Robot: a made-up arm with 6 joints. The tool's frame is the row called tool. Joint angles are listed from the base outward.
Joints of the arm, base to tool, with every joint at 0 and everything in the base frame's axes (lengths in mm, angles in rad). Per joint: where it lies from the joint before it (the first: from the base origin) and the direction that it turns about. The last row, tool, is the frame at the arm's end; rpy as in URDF.
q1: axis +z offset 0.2 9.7 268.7
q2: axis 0.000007 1 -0.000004 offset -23.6 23.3 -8.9
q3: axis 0.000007 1 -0.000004 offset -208.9 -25.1 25
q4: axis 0.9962 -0.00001 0.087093 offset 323 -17.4 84.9
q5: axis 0.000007 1 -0.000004 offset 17.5 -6.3 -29.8
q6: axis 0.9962 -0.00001 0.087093 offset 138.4 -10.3 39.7
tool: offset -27 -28.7 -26.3 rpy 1.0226 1.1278 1.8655
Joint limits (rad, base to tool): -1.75..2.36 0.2..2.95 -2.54..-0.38 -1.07..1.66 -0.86..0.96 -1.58..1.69
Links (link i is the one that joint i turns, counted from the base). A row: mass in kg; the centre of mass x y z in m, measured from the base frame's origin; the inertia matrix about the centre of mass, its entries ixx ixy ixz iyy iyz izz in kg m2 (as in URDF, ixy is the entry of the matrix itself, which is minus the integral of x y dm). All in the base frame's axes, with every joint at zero. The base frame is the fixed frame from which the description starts. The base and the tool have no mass.
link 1: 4.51; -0.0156 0.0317 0.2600; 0.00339 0 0 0.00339 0 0.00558
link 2: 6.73; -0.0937 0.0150 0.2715; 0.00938 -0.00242 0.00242 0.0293 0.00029 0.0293
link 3: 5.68; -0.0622 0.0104 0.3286; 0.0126 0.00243 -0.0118 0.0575 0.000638 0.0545
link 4: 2.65; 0.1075 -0.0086 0.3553; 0.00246 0 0.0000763 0.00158 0 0.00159
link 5: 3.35; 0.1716 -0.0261 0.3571; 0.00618 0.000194 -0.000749 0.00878 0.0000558 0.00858
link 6: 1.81; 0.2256 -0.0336 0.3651; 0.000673 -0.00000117 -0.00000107 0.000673 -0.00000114 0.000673
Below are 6 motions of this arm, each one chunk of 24 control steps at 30 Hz.
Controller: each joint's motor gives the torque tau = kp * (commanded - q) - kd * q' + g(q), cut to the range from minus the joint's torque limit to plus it. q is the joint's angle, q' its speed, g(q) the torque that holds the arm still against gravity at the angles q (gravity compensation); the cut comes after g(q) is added. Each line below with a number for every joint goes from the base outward.
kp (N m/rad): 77 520 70 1.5 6.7 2.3
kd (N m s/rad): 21 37 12 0.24 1.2 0.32
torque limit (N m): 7.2 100 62 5.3 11 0.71
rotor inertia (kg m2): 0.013 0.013 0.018 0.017 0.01 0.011
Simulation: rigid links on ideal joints. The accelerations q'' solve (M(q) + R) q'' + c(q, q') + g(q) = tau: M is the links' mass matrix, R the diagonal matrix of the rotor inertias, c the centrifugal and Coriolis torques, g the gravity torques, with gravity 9.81 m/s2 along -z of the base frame. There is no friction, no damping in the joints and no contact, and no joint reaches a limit. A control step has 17 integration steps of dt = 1/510 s. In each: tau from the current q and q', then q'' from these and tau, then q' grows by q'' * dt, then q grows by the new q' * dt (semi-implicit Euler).
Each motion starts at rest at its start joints. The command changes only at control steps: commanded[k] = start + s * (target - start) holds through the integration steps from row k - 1 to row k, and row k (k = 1, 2, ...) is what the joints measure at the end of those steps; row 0 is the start. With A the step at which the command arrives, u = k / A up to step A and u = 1 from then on. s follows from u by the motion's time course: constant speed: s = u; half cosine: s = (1 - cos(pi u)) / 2; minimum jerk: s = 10 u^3 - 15 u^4 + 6 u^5; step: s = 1 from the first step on.
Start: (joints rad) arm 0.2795 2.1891 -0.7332 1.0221 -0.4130 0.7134
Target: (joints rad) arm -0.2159 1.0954 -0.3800 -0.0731 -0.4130 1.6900
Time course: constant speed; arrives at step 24
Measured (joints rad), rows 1 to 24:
1: 0.2778 2.1768 -0.7256 1.0206 -0.4029 0.7163
2: 0.2743 2.1517 -0.7118 1.0180 -0.3871 0.7246
3: 0.2691 2.1182 -0.6957 1.0138 -0.3714 0.7392
4: 0.2622 2.0793 -0.6799 1.0066 -0.3584 0.7598
5: 0.2538 2.0372 -0.6657 0.9951 -0.3489 0.7859
6: 0.2440 1.9931 -0.6536 0.9780 -0.3430 0.8167
7: 0.2330 1.9478 -0.6436 0.9547 -0.3405 0.8511
8: 0.2208 1.9019 -0.6353 0.9249 -0.3408 0.8884
9: 0.2076 1.8557 -0.6282 0.8888 -0.3435 0.9278
10: 0.1935 1.8092 -0.6218 0.8467 -0.3482 0.9685
11: 0.1785 1.7628 -0.6158 0.7995 -0.3545 1.0102
12: 0.1627 1.7164 -0.6097 0.7478 -0.3621 1.0524
13: 0.1462 1.6701 -0.6031 0.6926 -0.3705 1.0948
14: 0.1291 1.6238 -0.5959 0.6348 -0.3795 1.1371
15: 0.1113 1.5777 -0.5880 0.5754 -0.3886 1.1794
16: 0.0930 1.5317 -0.5792 0.5151 -0.3976 1.2214
17: 0.0743 1.4858 -0.5695 0.4549 -0.4061 1.2631
18: 0.0552 1.4400 -0.5589 0.3954 -0.4140 1.3046
19: 0.0358 1.3943 -0.5475 0.3373 -0.4210 1.3459
20: 0.0161 1.3487 -0.5352 0.2808 -0.4271 1.3869
21: -0.0038 1.3031 -0.5223 0.2264 -0.4321 1.4277
22: -0.0238 1.2575 -0.5087 0.1740 -0.4361 1.4683
23: -0.0439 1.2120 -0.4945 0.1239 -0.4391 1.5088
24: -0.0642 1.1666 -0.4799 0.0758 -0.4411 1.5492

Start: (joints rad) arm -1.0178 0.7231 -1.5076 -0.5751 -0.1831 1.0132
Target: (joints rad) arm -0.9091 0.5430 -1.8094 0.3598 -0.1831 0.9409
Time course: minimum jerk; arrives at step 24
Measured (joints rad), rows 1 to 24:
1: -1.0178 0.7231 -1.5076 -0.5751 -0.1831 1.0132
2: -1.0177 0.7229 -1.5075 -0.5749 -0.1828 1.0132
3: -1.0175 0.7224 -1.5073 -0.5740 -0.1821 1.0131
4: -1.0170 0.7212 -1.5070 -0.5717 -0.1804 1.0128
5: -1.0162 0.7191 -1.5067 -0.5668 -0.1775 1.0122
6: -1.0149 0.7158 -1.5068 -0.5579 -0.1730 1.0112
7: -1.0132 0.7111 -1.5075 -0.5438 -0.1671 1.0098
8: -1.0108 0.7050 -1.5094 -0.5232 -0.1598 1.0077
9: -1.0079 0.6972 -1.5128 -0.4950 -0.1514 1.0049
10: -1.0044 0.6880 -1.5183 -0.4588 -0.1423 1.0014
11: -1.0004 0.6773 -1.5261 -0.4145 -0.1333 0.9972
12: -0.9958 0.6654 -1.5366 -0.3624 -0.1248 0.9925
13: -0.9908 0.6526 -1.5498 -0.3036 -0.1175 0.9872
14: -0.9854 0.6392 -1.5658 -0.2392 -0.1121 0.9817
15: -0.9798 0.6254 -1.5844 -0.1711 -0.1092 0.9761
16: -0.9741 0.6116 -1.6054 -0.1010 -0.1091 0.9708
17: -0.9684 0.5982 -1.6282 -0.0309 -0.1121 0.9659
18: -0.9628 0.5855 -1.6526 0.0374 -0.1182 0.9616
19: -0.9575 0.5738 -1.6778 0.1021 -0.1273 0.9582
20: -0.9526 0.5633 -1.7034 0.1615 -0.1391 0.9556
21: -0.9482 0.5542 -1.7287 0.2144 -0.1531 0.9540
22: -0.9441 0.5466 -1.7530 0.2595 -0.1688 0.9531
23: -0.9406 0.5406 -1.7757 0.2962 -0.1854 0.9531
24: -0.9374 0.5360 -1.7962 0.3242 -0.2021 0.9536

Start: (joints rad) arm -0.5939 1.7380 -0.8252 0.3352 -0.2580 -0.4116
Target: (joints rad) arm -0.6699 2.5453 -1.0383 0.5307 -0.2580 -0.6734
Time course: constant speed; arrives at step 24
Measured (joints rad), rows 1 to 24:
1: -0.5939 1.7467 -0.8307 0.3358 -0.2646 -0.4126
2: -0.5942 1.7648 -0.8412 0.3355 -0.2763 -0.4160
3: -0.5947 1.7892 -0.8537 0.3330 -0.2891 -0.4218
4: -0.5955 1.8174 -0.8665 0.3286 -0.3008 -0.4297
5: -0.5966 1.8481 -0.8785 0.3229 -0.3100 -0.4389
6: -0.5980 1.8803 -0.8894 0.3170 -0.3165 -0.4488
7: -0.5996 1.9135 -0.8989 0.3118 -0.3202 -0.4591
8: -0.6015 1.9473 -0.9071 0.3082 -0.3213 -0.4696
9: -0.6035 1.9814 -0.9143 0.3068 -0.3201 -0.4800
10: -0.6056 2.0158 -0.9205 0.3081 -0.3172 -0.4902
11: -0.6079 2.0502 -0.9261 0.3123 -0.3128 -0.5004
12: -0.6104 2.0846 -0.9311 0.3193 -0.3075 -0.5104
13: -0.6130 2.1190 -0.9360 0.3290 -0.3016 -0.5203
14: -0.6157 2.1533 -0.9407 0.3411 -0.2954 -0.5302
15: -0.6185 2.1875 -0.9455 0.3550 -0.2893 -0.5401
16: -0.6214 2.2216 -0.9505 0.3704 -0.2834 -0.5501
17: -0.6244 2.2557 -0.9558 0.3867 -0.2780 -0.5601
18: -0.6275 2.2896 -0.9615 0.4035 -0.2731 -0.5702
19: -0.6305 2.3235 -0.9675 0.4203 -0.2688 -0.5804
20: -0.6337 2.3572 -0.9739 0.4368 -0.2652 -0.5907
21: -0.6368 2.3909 -0.9808 0.4526 -0.2622 -0.6012
22: -0.6399 2.4246 -0.9881 0.4675 -0.2599 -0.6117
23: -0.6431 2.4582 -0.9959 0.4814 -0.2582 -0.6223
24: -0.6462 2.4917 -1.0039 0.4941 -0.2570 -0.6331

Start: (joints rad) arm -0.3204 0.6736 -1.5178 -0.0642 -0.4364 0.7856
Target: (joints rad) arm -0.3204 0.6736 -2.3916 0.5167 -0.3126 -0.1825
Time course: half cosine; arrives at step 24
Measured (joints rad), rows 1 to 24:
1: -0.3204 0.6737 -1.5180 -0.0641 -0.4362 0.7852
2: -0.3204 0.6741 -1.5191 -0.0634 -0.4350 0.7835
3: -0.3203 0.6749 -1.5215 -0.0615 -0.4323 0.7791
4: -0.3202 0.6760 -1.5261 -0.0576 -0.4272 0.7706
5: -0.3200 0.6775 -1.5333 -0.0509 -0.4197 0.7570
6: -0.3198 0.6793 -1.5438 -0.0405 -0.4096 0.7378
7: -0.3195 0.6812 -1.5580 -0.0259 -0.3973 0.7125
8: -0.3192 0.6831 -1.5763 -0.0066 -0.3830 0.6811
9: -0.3188 0.6849 -1.5991 0.0176 -0.3674 0.6438
10: -0.3185 0.6866 -1.6264 0.0465 -0.3511 0.6012
11: -0.3181 0.6881 -1.6583 0.0798 -0.3347 0.5536
12: -0.3178 0.6892 -1.6947 0.1168 -0.3189 0.5020
13: -0.3174 0.6899 -1.7352 0.1566 -0.3043 0.4472
14: -0.3171 0.6903 -1.7795 0.1982 -0.2915 0.3902
15: -0.3169 0.6901 -1.8270 0.2403 -0.2809 0.3318
16: -0.3167 0.6895 -1.8772 0.2819 -0.2728 0.2731
17: -0.3167 0.6883 -1.9292 0.3218 -0.2674 0.2150
18: -0.3168 0.6866 -1.9822 0.3591 -0.2649 0.1586
19: -0.3170 0.6843 -2.0356 0.3929 -0.2652 0.1047
20: -0.3174 0.6816 -2.0882 0.4224 -0.2684 0.0542
21: -0.3178 0.6783 -2.1394 0.4472 -0.2743 0.0078
22: -0.3184 0.6747 -2.1881 0.4666 -0.2828 -0.0337
23: -0.3191 0.6708 -2.2336 0.4804 -0.2938 -0.0696
24: -0.3198 0.6667 -2.2750 0.4882 -0.3069 -0.0994

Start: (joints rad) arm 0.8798 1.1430 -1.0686 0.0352 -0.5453 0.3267
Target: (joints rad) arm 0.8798 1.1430 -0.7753 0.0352 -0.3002 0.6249
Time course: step
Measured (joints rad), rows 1 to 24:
1: 0.8796 1.1356 -1.0552 0.0274 -0.5423 0.3513
2: 0.8789 1.1294 -1.0332 0.0118 -0.5397 0.3987
3: 0.8784 1.1278 -1.0085 -0.0064 -0.5327 0.4488
4: 0.8782 1.1292 -0.9820 -0.0241 -0.5183 0.4932
5: 0.8784 1.1322 -0.9544 -0.0390 -0.4968 0.5294
6: 0.8788 1.1358 -0.9263 -0.0494 -0.4698 0.5574
7: 0.8794 1.1395 -0.8986 -0.0543 -0.4394 0.5783
8: 0.8799 1.1427 -0.8719 -0.0534 -0.4077 0.5933
9: 0.8803 1.1455 -0.8468 -0.0467 -0.3765 0.6039
10: 0.8806 1.1476 -0.8240 -0.0350 -0.3472 0.6110
11: 0.8807 1.1491 -0.8037 -0.0192 -0.3206 0.6156
12: 0.8807 1.1500 -0.7862 -0.0006 -0.2975 0.6186
13: 0.8806 1.1505 -0.7717 0.0193 -0.2781 0.6203
14: 0.8804 1.1506 -0.7600 0.0392 -0.2626 0.6212
15: 0.8802 1.1504 -0.7512 0.0579 -0.2510 0.6218
16: 0.8801 1.1500 -0.7449 0.0744 -0.2428 0.6221
17: 0.8800 1.1494 -0.7409 0.0880 -0.2380 0.6223
18: 0.8799 1.1487 -0.7390 0.0983 -0.2360 0.6225
19: 0.8799 1.1480 -0.7387 0.1051 -0.2364 0.6227
20: 0.8800 1.1473 -0.7399 0.1086 -0.2389 0.6229
21: 0.8800 1.1465 -0.7422 0.1089 -0.2430 0.6232
22: 0.8800 1.1458 -0.7452 0.1064 -0.2482 0.6235
23: 0.8800 1.1451 -0.7488 0.1016 -0.2542 0.6238
24: 0.8800 1.1445 -0.7527 0.0949 -0.2607 0.6240

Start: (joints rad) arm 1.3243 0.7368 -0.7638 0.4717 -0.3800 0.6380
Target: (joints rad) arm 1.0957 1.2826 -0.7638 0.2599 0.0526 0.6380
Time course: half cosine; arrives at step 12
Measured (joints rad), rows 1 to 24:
1: 1.3240 0.7392 -0.7652 0.4715 -0.3814 0.6382
2: 1.3228 0.7488 -0.7706 0.4701 -0.3859 0.6392
3: 1.3199 0.7691 -0.7812 0.4655 -0.3931 0.6412
4: 1.3146 0.8014 -0.7964 0.4555 -0.4008 0.6442
5: 1.3069 0.8455 -0.8150 0.4386 -0.4060 0.6479
6: 1.2969 0.8992 -0.8348 0.4137 -0.4057 0.6518
7: 1.2849 0.9599 -0.8536 0.3814 -0.3972 0.6554
8: 1.2714 1.0240 -0.8689 0.3428 -0.3786 0.6584
9: 1.2571 1.0874 -0.8785 0.3006 -0.3492 0.6602
10: 1.2424 1.1461 -0.8805 0.2580 -0.3090 0.6607
11: 1.2279 1.1963 -0.8735 0.2190 -0.2592 0.6596
12: 1.2138 1.2344 -0.8571 0.1873 -0.2020 0.6569
13: 1.2006 1.2600 -0.8330 0.1661 -0.1411 0.6526
14: 1.1880 1.2760 -0.8055 0.1567 -0.0815 0.6475
15: 1.1761 1.2857 -0.7782 0.1581 -0.0265 0.6422
16: 1.1651 1.2911 -0.7533 0.1678 0.0218 0.6371
17: 1.1551 1.2938 -0.7321 0.1828 0.0623 0.6328
18: 1.1462 1.2948 -0.7152 0.2003 0.0949 0.6295
19: 1.1387 1.2948 -0.7029 0.2183 0.1197 0.6273
20: 1.1323 1.2942 -0.6948 0.2353 0.1371 0.6261
21: 1.1271 1.2931 -0.6907 0.2505 0.1479 0.6258
22: 1.1227 1.2919 -0.6900 0.2634 0.1529 0.6263
23: 1.1191 1.2905 -0.6921 0.2739 0.1530 0.6272
24: 1.1162 1.2892 -0.6964 0.2819 0.1491 0.6285

